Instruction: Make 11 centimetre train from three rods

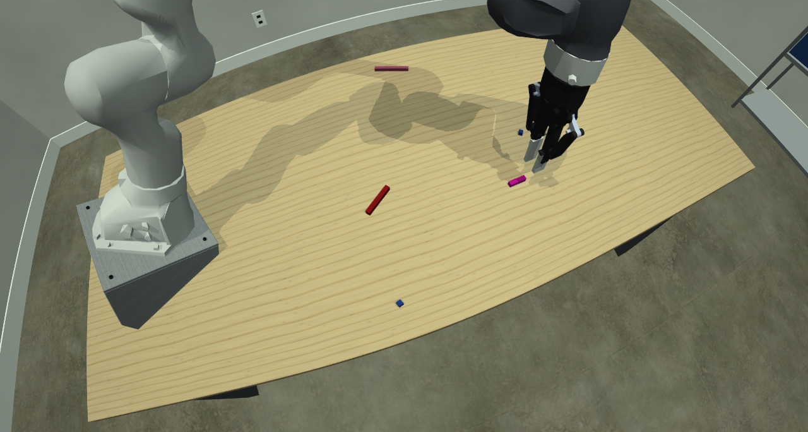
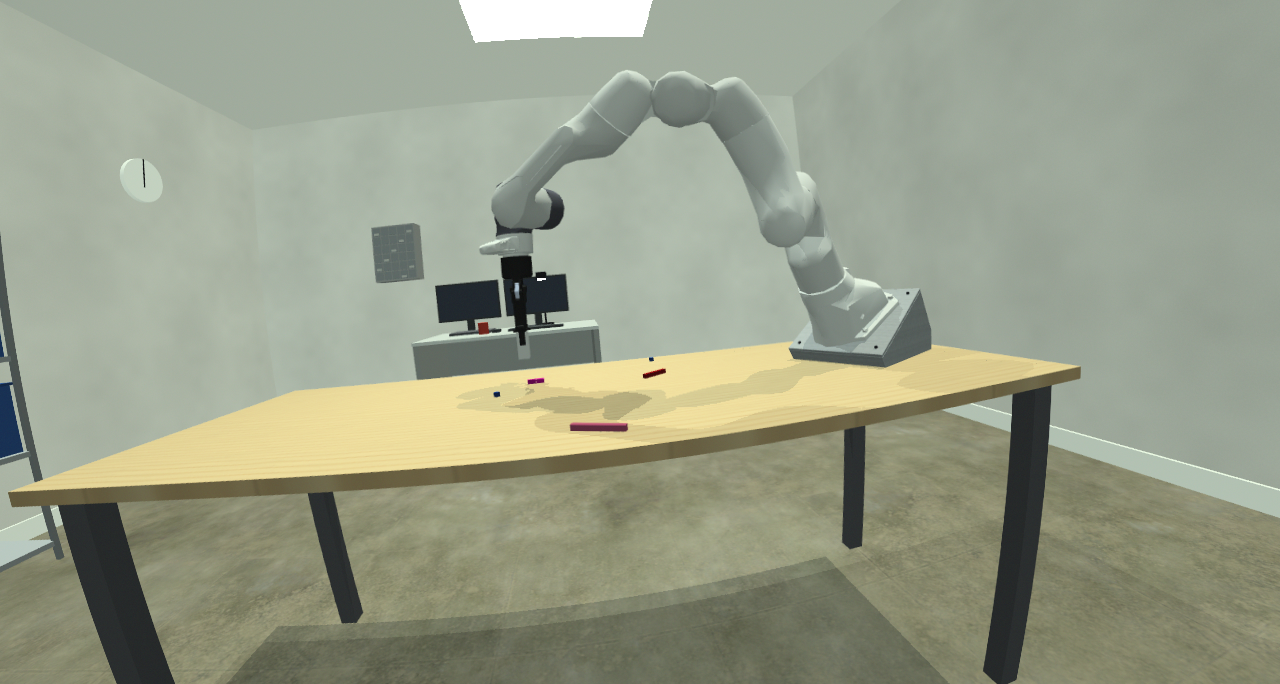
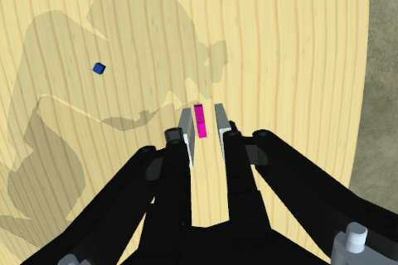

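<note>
My gripper is now 310 mm past the red rod, 90 mm above it and 60 mm to the right of it. The rest, counted from my hand: pink rod: 440 mm to the left, 160 mm behind, 90 mm below.
</note>
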